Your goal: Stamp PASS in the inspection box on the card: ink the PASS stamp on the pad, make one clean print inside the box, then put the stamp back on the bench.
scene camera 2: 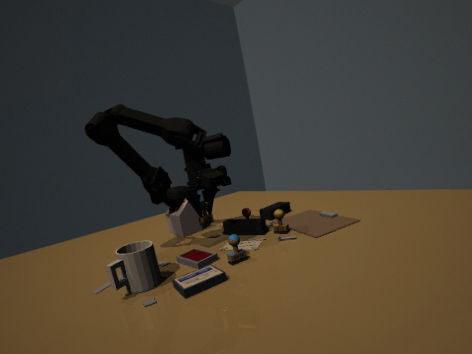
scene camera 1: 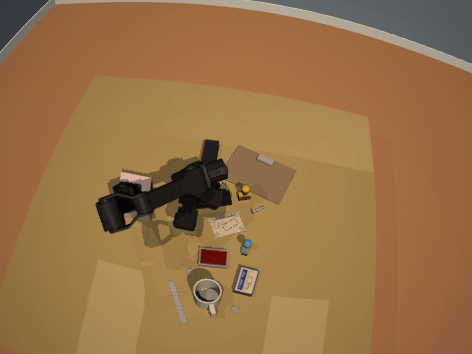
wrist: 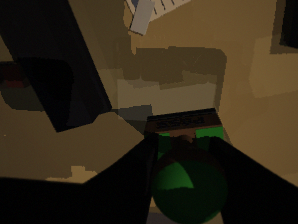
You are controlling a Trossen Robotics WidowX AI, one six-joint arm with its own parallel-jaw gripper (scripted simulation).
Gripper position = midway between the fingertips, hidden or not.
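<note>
The gripper is visible in scene camera 2 (scene camera 2: 205, 216), scene camera 1 (scene camera 1: 190, 214) and the wrist view (wrist: 183, 142). A mug (scene camera 2: 138, 264) (scene camera 1: 207, 293) is present; in the wrist view it is out of frame. A brown clipboard (scene camera 1: 267, 178) is present as well, and the wrist view has the clipboard out of frame.
</note>
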